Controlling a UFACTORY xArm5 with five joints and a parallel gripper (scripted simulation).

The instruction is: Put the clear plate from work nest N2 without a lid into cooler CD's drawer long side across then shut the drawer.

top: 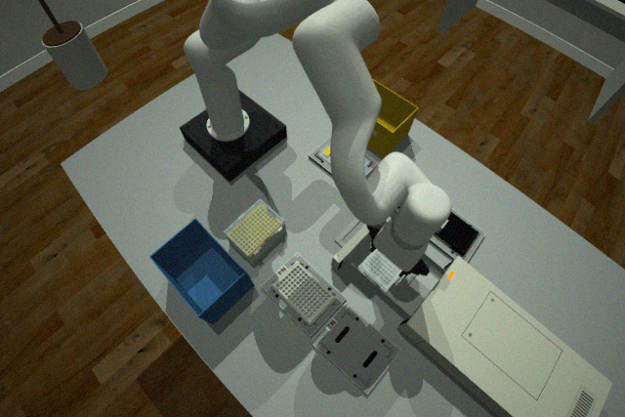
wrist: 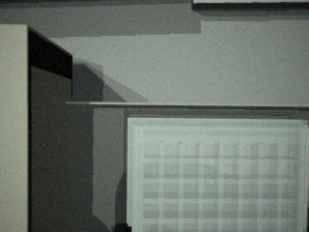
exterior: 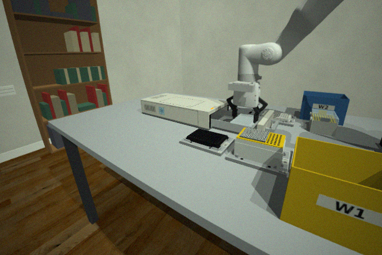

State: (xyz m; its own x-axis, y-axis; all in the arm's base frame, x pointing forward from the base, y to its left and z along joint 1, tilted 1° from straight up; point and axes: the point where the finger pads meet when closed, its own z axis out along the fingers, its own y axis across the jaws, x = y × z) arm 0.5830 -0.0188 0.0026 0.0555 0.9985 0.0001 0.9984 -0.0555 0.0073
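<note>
The drawer lies 4 cm ahead of my hand and 1 cm below it. The rest, counted from my hand: black plate (18 cm to the left, 8 cm ahead, 3 cm below); then cooler CD (19 cm ahead, 1 cm to the right, 1 cm below); then clear plate (1 cm below).
</note>
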